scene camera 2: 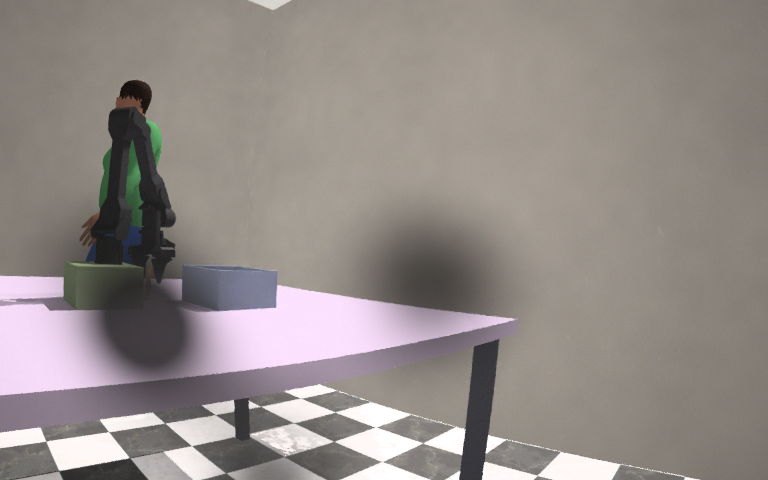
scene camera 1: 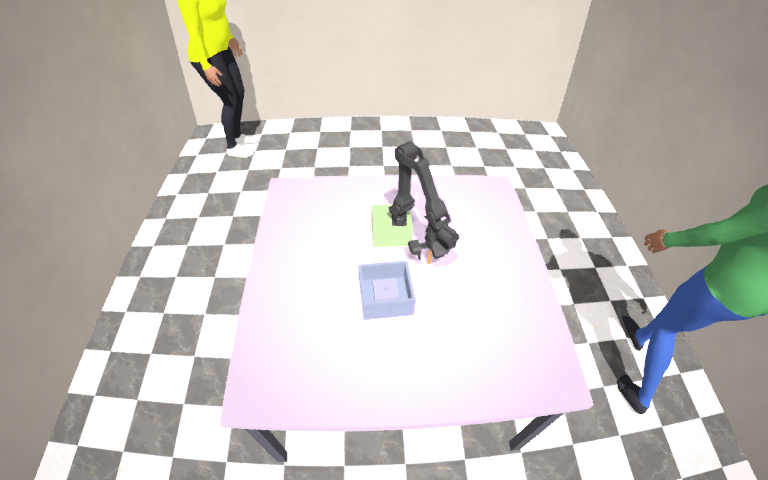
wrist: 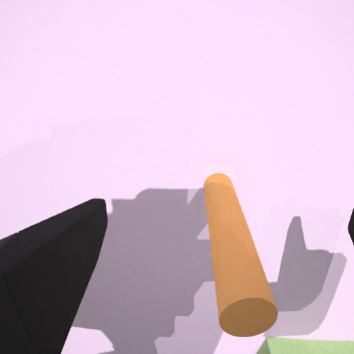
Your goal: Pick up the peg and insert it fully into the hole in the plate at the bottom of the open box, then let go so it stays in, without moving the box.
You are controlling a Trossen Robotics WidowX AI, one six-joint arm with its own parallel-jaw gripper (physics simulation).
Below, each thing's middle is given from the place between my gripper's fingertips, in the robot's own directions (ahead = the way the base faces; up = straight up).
The orange peg (wrist: 245,304) is 10 mm behind my hand. Round my hand: blue-grey box (scene camera 2: 222,288): 180 mm to the right, 170 mm ahead, 10 mm above.
